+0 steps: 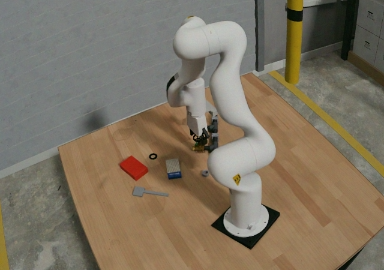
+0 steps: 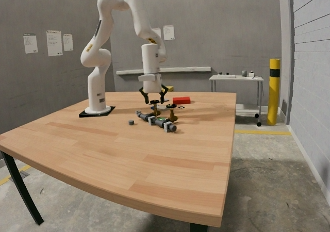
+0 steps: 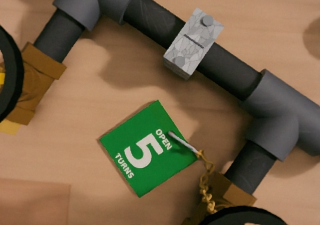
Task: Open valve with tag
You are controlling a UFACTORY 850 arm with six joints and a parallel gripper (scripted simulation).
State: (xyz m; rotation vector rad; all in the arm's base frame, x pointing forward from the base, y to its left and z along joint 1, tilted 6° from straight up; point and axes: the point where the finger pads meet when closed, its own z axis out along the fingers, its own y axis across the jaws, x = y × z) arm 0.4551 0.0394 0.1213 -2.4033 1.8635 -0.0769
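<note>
My gripper is now 9 cm above the green tag, 5 cm short of it and 3 cm to the left of it. Round my hand: red block (33 cm to the left, 8 cm below); then grey paddle-shaped tool (30 cm to the left, 16 cm behind, 9 cm below); then blue-and-grey box (15 cm to the left, 8 cm below, 7 cm behind).
</note>
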